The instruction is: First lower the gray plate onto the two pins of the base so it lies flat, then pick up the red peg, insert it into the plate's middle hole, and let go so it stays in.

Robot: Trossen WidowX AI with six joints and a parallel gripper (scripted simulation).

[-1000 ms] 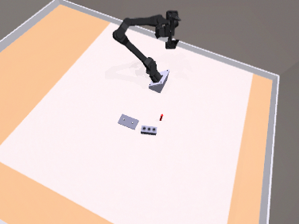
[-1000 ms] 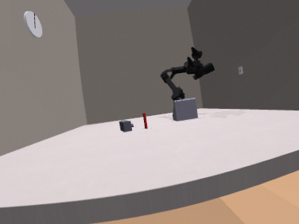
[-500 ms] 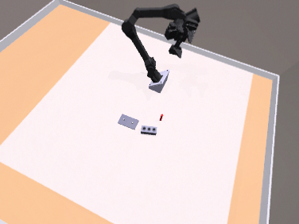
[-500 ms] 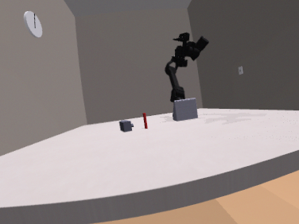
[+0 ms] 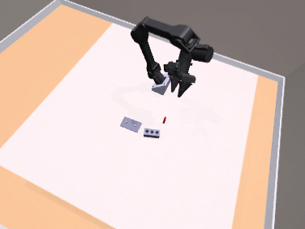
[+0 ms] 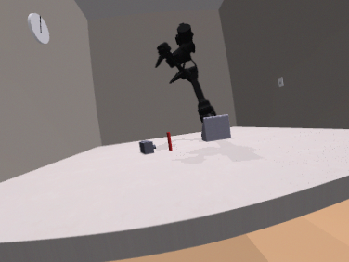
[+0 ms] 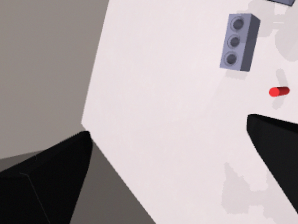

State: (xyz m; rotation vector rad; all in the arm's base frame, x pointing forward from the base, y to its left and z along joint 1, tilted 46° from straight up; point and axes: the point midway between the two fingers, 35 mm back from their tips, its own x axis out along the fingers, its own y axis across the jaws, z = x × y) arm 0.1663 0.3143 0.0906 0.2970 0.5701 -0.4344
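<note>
The gray plate is 290 mm below my gripper tip, 120 mm ahead of it and 30 mm to the right of it. Round my gripper tip: red peg (290 mm below, 10 mm to the right, 10 mm ahead); gray base (320 mm below, 180 mm to the right, 130 mm ahead).
</note>
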